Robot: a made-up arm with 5 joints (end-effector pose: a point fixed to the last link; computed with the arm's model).
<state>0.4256 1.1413 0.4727 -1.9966 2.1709</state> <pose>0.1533 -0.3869 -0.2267 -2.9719 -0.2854 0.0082</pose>
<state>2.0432 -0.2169 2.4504 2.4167 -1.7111</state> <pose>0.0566 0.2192 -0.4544 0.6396 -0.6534 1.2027</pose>
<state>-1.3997 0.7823 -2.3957 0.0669 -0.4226</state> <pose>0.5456 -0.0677 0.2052 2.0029 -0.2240 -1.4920</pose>
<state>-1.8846 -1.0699 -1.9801 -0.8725 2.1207</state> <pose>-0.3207 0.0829 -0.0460 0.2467 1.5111 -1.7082</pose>
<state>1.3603 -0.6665 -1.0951 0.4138 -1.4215</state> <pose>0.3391 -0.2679 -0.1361 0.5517 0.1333 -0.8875</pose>
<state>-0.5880 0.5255 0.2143 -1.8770 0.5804</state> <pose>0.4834 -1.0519 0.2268 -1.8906 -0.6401 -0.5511</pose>
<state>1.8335 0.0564 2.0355 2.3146 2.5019</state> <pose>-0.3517 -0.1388 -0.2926 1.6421 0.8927 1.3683</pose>
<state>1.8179 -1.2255 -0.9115 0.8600 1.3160</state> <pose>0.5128 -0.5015 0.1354 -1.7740 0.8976 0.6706</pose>
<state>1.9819 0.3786 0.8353 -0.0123 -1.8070</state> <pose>-0.1179 -0.2562 0.0957 2.1850 1.5598 -1.5833</pose>
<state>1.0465 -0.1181 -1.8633 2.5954 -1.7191</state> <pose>0.0617 -0.2447 0.8065 2.0814 -2.1347 0.4863</pose>
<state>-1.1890 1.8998 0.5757 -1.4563 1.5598</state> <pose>0.8844 -0.1786 0.3691 -0.6971 -1.4160 -1.0941</pose>
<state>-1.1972 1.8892 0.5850 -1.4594 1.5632</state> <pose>0.8785 -0.1879 0.3797 -0.7032 -1.4258 -1.1152</pose>
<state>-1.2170 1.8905 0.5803 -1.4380 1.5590</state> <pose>0.8821 -0.1830 0.3973 -0.6773 -1.4517 -1.1006</pose>
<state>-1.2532 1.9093 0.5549 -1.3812 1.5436</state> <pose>0.8983 -0.1557 0.4250 -0.6057 -1.4992 -1.0317</pose>
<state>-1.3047 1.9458 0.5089 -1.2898 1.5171</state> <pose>0.9225 -0.1011 0.4625 -0.4900 -1.5634 -0.9055</pose>
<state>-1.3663 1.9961 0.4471 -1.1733 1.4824</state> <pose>0.9439 -0.0190 0.5054 -0.3435 -1.6312 -0.7312</pose>
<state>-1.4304 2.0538 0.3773 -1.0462 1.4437</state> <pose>0.9518 0.0831 0.5462 -0.1857 -1.6880 -0.5282</pose>
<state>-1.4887 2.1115 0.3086 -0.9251 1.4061</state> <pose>0.9419 0.1895 0.5772 -0.0379 -1.7232 -0.3236</pose>
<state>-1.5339 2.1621 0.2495 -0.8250 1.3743</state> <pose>0.9199 0.2824 0.5941 0.0824 -1.7353 -0.1461</pose>
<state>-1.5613 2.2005 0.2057 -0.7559 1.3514</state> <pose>0.8974 0.3500 0.5973 0.1655 -1.7299 -0.0172</pose>
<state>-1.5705 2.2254 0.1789 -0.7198 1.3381</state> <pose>0.8834 0.3898 0.5911 0.2115 -1.7157 0.0563</pose>
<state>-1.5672 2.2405 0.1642 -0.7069 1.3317</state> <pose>0.8781 0.4103 0.5799 0.2321 -1.6987 0.0898</pose>
